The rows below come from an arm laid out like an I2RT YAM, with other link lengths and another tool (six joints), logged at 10 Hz.
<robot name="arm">
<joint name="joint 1" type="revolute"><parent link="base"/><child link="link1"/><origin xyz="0 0 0.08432" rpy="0 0 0"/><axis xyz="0 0 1"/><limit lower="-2.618" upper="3.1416"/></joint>
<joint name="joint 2" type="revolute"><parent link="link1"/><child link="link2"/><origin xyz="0.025 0.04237 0.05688" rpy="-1.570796 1.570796 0"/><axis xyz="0 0 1"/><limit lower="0" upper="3.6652"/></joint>
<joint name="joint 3" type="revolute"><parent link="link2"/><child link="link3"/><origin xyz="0 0.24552 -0.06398" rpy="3.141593 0 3.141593"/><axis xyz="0 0 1"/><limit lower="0" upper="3.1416"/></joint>
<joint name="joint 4" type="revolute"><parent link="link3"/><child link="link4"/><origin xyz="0.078 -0.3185 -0.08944" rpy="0 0 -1.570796"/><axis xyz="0 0 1"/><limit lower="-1.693" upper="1.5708"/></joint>
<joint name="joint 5" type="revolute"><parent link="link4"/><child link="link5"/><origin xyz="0.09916 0.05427 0.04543" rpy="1.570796 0 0"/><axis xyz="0 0 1"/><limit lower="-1.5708" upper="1.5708"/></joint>
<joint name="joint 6" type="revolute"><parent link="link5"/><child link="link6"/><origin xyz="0.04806 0 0.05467" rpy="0 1.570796 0"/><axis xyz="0 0 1"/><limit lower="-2.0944" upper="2.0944"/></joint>
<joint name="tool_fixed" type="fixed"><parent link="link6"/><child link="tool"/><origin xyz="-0.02 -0.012 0.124" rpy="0.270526 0 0.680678"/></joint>
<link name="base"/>
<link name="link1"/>
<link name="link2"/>
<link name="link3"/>
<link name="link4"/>
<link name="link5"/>
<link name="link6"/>
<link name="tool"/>
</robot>
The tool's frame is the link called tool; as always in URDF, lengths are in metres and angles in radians.
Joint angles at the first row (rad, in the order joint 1, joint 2, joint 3, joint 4, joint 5, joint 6):
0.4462 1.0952 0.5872 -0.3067 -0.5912 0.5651
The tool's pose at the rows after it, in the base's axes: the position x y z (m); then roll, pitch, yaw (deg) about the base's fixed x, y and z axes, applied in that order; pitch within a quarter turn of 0, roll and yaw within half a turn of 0:
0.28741 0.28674 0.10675 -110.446 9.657 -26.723
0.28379 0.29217 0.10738 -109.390 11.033 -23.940
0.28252 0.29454 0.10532 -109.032 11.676 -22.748
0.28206 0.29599 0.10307 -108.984 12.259 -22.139
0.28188 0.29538 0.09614 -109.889 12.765 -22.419
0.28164 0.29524 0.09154 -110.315 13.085 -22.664
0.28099 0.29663 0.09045 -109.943 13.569 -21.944
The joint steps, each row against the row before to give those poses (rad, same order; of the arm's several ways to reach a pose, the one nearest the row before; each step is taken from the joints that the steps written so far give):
-0.0119 -0.0026 0.0080 0.0140 -0.0275 0.0026
-0.0003 0.0309 0.0134 0.0075 -0.0533 -0.0143
0.0001 0.0204 0.0045 0.0086 -0.0225 -0.0070
0.0000 0.0174 0.0047 0.0047 -0.0131 -0.0027
0.0000 0.0188 0.0004 -0.0004 0.0040 -0.0021
0.0008 0.0100 -0.0038 0.0064 0.0028 0.0025
-0.0008 0.0126 0.0019 0.0080 -0.0157 -0.0024

